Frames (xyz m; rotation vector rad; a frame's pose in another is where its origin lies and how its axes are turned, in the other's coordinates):
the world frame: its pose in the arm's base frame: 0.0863 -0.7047 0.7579 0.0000 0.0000 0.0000
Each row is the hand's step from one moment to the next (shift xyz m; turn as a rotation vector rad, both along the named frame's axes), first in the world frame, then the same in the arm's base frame.
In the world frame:
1: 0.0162 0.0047 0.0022 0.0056 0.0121 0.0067
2: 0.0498 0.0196 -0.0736 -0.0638 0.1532 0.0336
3: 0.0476 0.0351 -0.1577 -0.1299 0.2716 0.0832
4: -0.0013 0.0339 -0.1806 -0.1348 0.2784 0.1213
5: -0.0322 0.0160 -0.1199 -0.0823 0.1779 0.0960
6: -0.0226 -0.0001 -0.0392 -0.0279 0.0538 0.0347
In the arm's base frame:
1: 0.0162 0.0047 0.0022 0.0056 0.0121 0.0067
2: 0.0498 0.0196 -0.0736 -0.0638 0.1532 0.0336
3: 0.0476 0.0351 -0.1577 -0.1299 0.2716 0.0832
4: -0.0013 0.0339 -0.1806 -0.1348 0.2784 0.1213
5: -0.0322 0.0160 -0.1199 -0.0823 0.1779 0.0960
6: -0.0226 -0.0001 -0.0392 -0.0279 0.0538 0.0347

